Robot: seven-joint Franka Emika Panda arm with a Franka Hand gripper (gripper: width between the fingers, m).
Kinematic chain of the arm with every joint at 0, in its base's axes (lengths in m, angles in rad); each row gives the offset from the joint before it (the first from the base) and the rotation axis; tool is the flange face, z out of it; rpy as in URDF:
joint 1: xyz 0 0 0.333 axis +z
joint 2: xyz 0 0 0 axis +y
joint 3: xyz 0 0 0.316 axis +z
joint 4: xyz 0.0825 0 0 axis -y
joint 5: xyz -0.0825 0 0.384 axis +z
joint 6: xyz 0 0 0 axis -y
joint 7: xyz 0.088 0 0 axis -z
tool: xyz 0 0 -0.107 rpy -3.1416 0 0
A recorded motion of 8 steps. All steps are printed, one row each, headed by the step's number.
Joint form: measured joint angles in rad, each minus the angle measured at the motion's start. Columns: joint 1, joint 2, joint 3, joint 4, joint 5, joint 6, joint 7.
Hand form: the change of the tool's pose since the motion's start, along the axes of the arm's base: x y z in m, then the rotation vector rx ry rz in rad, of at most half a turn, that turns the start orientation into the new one. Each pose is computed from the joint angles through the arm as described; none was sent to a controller.
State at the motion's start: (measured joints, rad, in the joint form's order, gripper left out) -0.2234 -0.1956 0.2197 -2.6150 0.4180 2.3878 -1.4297
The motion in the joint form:
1: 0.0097 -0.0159 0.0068 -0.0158 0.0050 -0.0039 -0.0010
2: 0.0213 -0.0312 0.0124 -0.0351 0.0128 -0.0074 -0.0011
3: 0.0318 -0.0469 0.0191 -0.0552 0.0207 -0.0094 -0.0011
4: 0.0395 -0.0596 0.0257 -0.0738 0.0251 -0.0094 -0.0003
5: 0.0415 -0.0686 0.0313 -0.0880 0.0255 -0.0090 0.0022
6: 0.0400 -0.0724 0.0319 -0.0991 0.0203 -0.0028 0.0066
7: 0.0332 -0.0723 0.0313 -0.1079 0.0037 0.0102 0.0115
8: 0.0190 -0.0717 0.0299 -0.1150 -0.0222 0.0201 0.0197
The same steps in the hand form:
1: -0.0056 0.0067 -0.0003 -0.0003 0.0038 0.0137
2: -0.0125 0.0134 -0.0022 0.0012 0.0113 0.0249
3: -0.0196 0.0197 -0.0042 0.0017 0.0180 0.0353
4: -0.0261 0.0245 -0.0068 -0.0002 0.0245 0.0441
5: -0.0310 0.0267 -0.0090 -0.0039 0.0304 0.0478
6: -0.0341 0.0254 -0.0114 -0.0105 0.0331 0.0444
7: -0.0357 0.0215 -0.0139 -0.0250 0.0314 0.0416
8: -0.0370 0.0146 -0.0161 -0.0438 0.0324 0.0356

